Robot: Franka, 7 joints.
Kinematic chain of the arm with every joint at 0, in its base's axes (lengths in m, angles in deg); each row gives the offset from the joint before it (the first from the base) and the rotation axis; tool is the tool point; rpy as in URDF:
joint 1: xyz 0 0 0.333 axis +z
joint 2: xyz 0 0 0 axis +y
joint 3: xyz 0 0 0.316 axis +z
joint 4: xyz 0.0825 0 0 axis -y
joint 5: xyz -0.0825 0 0.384 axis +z
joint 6: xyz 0 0 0 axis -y
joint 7: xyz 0.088 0 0 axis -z
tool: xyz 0 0 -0.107 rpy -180 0 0
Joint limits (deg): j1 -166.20..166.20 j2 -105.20..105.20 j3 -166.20..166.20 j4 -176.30..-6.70 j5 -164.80..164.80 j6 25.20..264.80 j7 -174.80..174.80
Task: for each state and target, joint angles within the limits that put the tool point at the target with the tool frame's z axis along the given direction. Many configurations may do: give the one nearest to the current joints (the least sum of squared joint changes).
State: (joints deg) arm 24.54 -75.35 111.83 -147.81 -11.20 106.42 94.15
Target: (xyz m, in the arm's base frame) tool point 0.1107 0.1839 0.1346 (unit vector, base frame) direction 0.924 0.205 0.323
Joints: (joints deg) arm 17.13 -78.20 136.93 -175.45 -30.76 145.19 94.15
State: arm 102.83 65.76 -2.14 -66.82 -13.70 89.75 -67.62
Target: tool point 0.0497 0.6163 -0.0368 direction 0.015 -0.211 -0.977
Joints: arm 85.15 63.39 0.21 -91.94 -3.42 143.20 -67.62
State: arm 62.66 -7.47 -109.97 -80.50 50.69 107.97 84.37
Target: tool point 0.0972 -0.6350 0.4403 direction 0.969 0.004 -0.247
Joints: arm 46.77 -26.78 -126.85 -100.23 60.16 111.15 84.37
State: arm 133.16 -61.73 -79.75 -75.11 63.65 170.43 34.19
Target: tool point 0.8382 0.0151 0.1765 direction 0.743 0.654 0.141
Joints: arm 159.74 -95.71 -102.16 -36.25 43.49 147.83 34.19
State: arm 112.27 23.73 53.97 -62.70 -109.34 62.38 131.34
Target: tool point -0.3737 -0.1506 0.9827 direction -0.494 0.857 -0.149
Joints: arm 142.80 -4.53 69.29 -54.47 -80.96 80.66 131.34
